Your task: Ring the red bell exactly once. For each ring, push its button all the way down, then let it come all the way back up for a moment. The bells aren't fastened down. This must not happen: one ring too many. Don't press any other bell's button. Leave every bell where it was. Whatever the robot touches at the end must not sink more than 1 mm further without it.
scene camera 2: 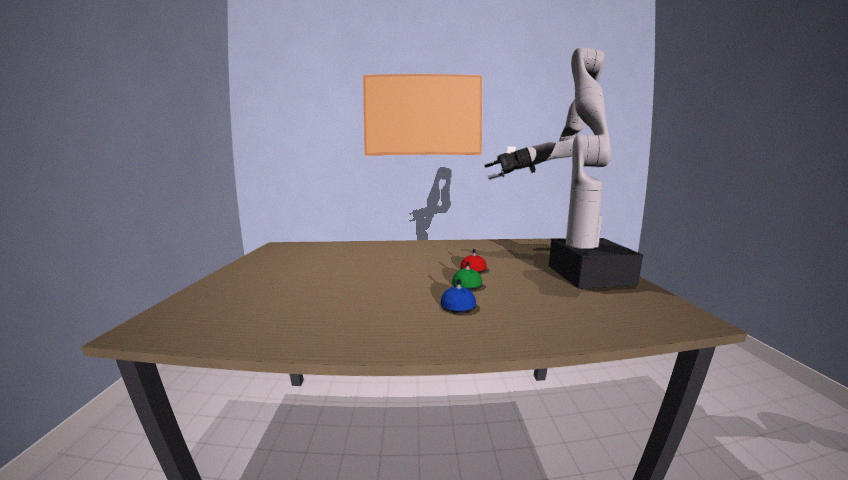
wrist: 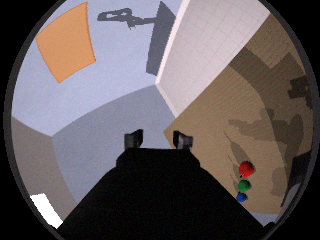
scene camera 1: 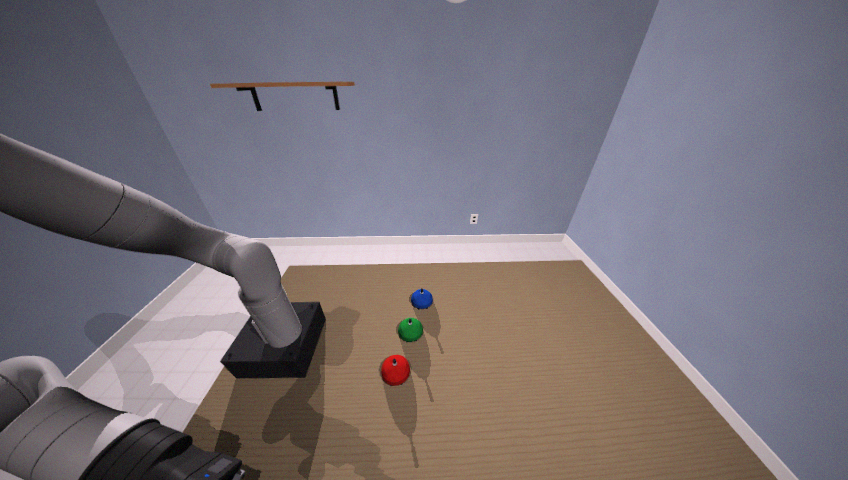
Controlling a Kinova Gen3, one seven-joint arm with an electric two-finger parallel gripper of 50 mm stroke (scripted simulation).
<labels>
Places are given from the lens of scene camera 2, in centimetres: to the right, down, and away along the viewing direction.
blue bell [scene camera 2: 457, 299]: 8, 13, 67
</labels>
